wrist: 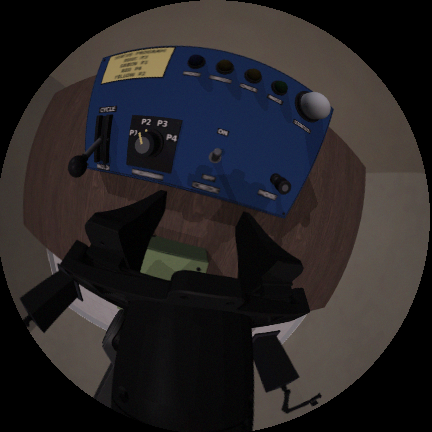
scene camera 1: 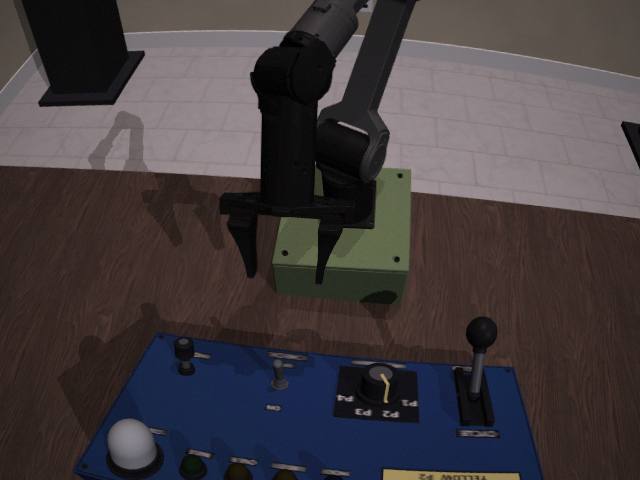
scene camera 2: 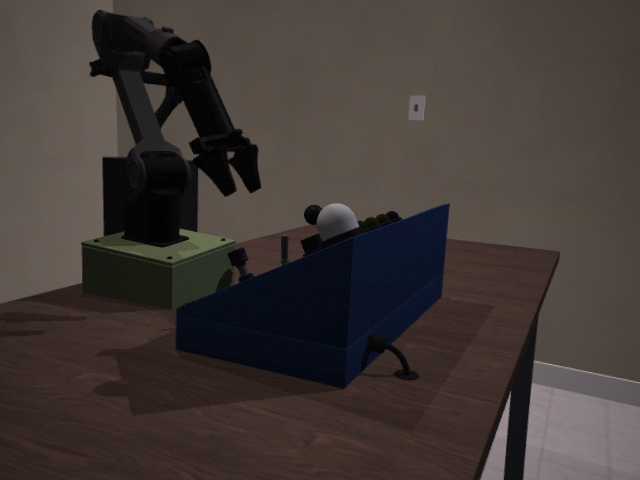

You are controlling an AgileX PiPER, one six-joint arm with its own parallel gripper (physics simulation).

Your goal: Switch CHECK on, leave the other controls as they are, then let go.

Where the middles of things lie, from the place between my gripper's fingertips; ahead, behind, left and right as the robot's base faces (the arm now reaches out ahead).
The blue panel [scene camera 1: 227, 409] lies 160 mm ahead of my hand, 60 mm to the left of it and 100 mm below it. Also, from my hand: cycle lever [scene camera 1: 481, 333] 50 mm ahead, 240 mm to the left, 70 mm below.
